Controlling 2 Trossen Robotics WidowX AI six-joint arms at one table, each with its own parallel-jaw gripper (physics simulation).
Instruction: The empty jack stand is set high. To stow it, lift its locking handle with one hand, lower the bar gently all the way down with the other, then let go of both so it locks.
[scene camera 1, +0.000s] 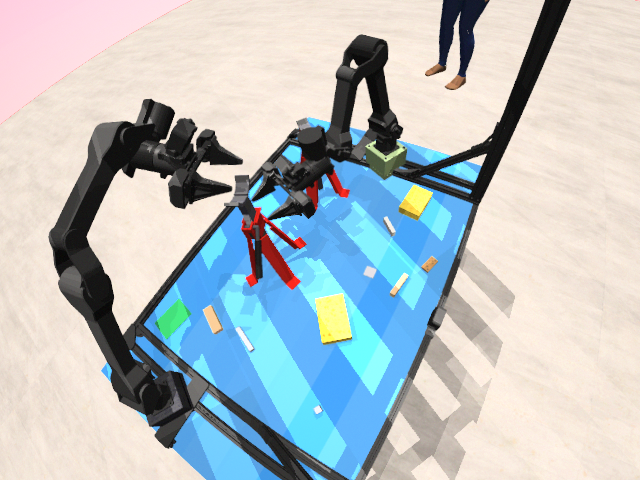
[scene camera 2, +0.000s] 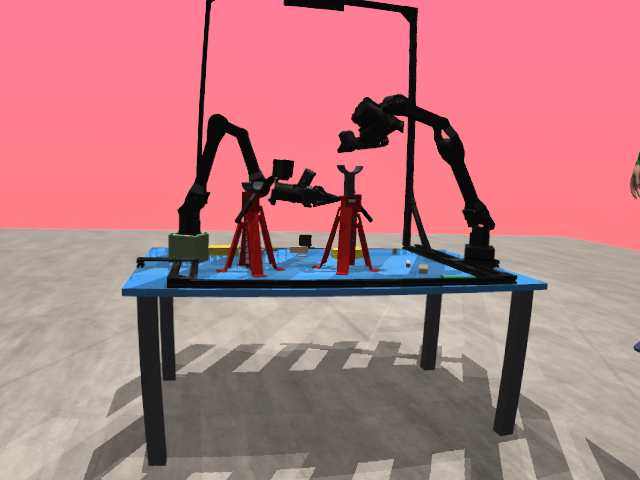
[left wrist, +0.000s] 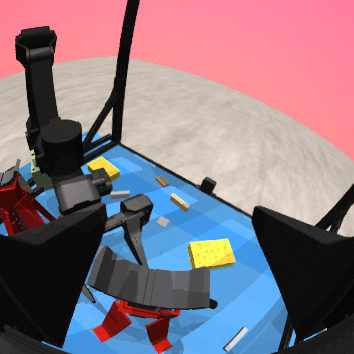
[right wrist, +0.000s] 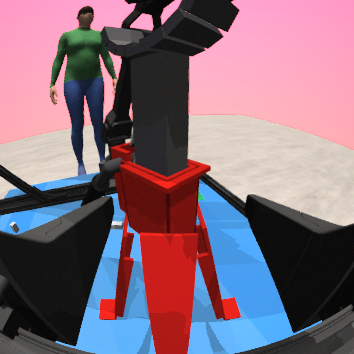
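The high-set jack stand has a red body (scene camera 1: 271, 258) (scene camera 2: 347, 235) (right wrist: 169, 265), a raised grey bar (scene camera 2: 349, 183) (right wrist: 160, 110) with a curved saddle (scene camera 1: 240, 191) (left wrist: 152, 285), and a dark locking handle (scene camera 1: 258, 258) (scene camera 2: 366, 213) (right wrist: 103, 177) hanging down at its side. My left gripper (scene camera 1: 236, 175) (scene camera 2: 341, 146) (left wrist: 181, 213) is open and empty, just above and beside the saddle. My right gripper (scene camera 1: 261, 208) (scene camera 2: 339, 198) (right wrist: 180, 203) is open and empty, level with the red head, its fingertips close to it. I cannot tell whether they touch.
A second red jack stand (scene camera 2: 251, 232) (left wrist: 15, 200), its saddle low, stands beside my right arm. Yellow sponges (scene camera 1: 333, 318) (scene camera 1: 415, 201), small blocks (scene camera 1: 212, 319) (scene camera 1: 399, 284) and a green piece (scene camera 1: 173, 318) lie on the blue table (scene camera 1: 289, 382). A black frame (scene camera 2: 336, 282) runs along the edge.
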